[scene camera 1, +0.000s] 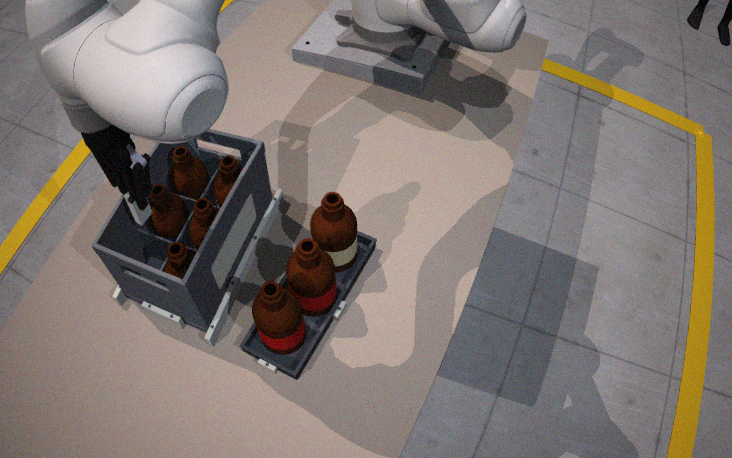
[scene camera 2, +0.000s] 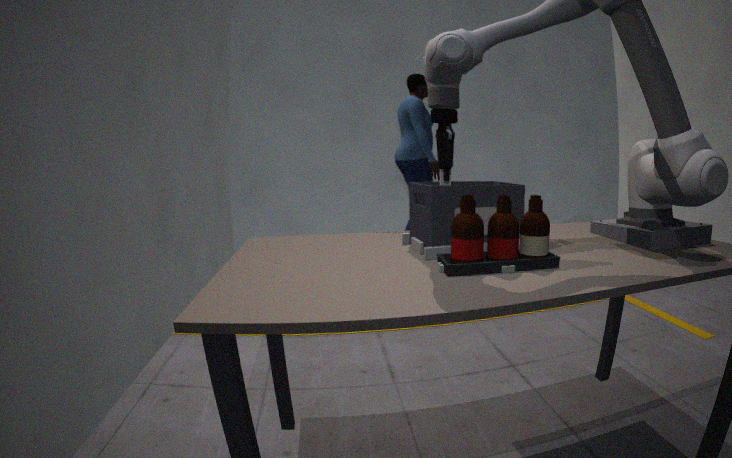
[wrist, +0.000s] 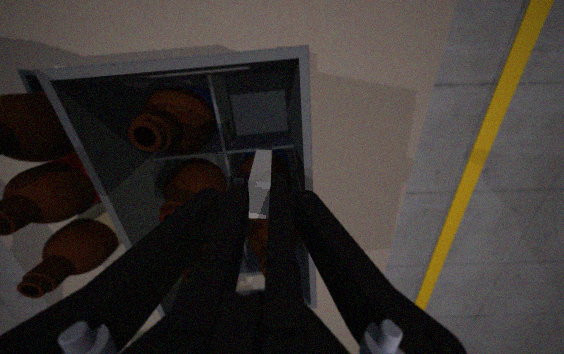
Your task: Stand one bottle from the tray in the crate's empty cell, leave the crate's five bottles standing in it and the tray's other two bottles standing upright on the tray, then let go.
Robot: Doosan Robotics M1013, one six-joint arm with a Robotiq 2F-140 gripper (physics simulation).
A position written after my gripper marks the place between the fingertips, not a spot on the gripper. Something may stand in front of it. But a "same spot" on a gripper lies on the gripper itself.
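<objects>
Scene camera 1 shows my gripper and a cream-labelled bottle. My gripper shows in scene camera 2 (445, 193), as does the bottle. The bottle shows in the wrist view (85, 243), together with my gripper. On my gripper, (wrist: 115, 304) and (scene camera 1: 132, 172) are the same spot. On the bottle, (scene camera 2: 535, 227) and (scene camera 1: 348, 240) are likewise the same spot.
</objects>
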